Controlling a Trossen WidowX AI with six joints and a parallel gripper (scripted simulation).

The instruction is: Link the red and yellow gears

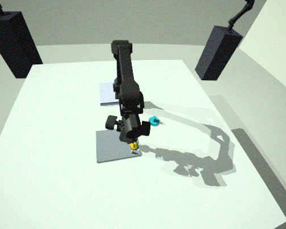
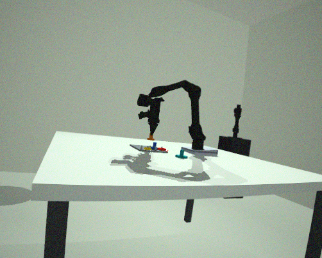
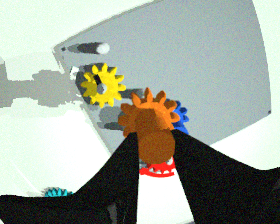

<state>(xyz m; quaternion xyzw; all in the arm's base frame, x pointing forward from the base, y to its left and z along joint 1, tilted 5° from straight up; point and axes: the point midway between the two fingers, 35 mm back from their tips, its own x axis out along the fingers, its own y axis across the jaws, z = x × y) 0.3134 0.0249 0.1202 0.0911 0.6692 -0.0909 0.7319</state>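
Right now my gripper tip is 1 cm above the orange gear. Round my gripper tip: blue gear: 6 cm below, 3 cm behind, 2 cm to the right; then red gear: 8 cm behind, 7 cm below, 1 cm to the right; then yellow gear: 7 cm below, 3 cm to the left, 2 cm ahead.
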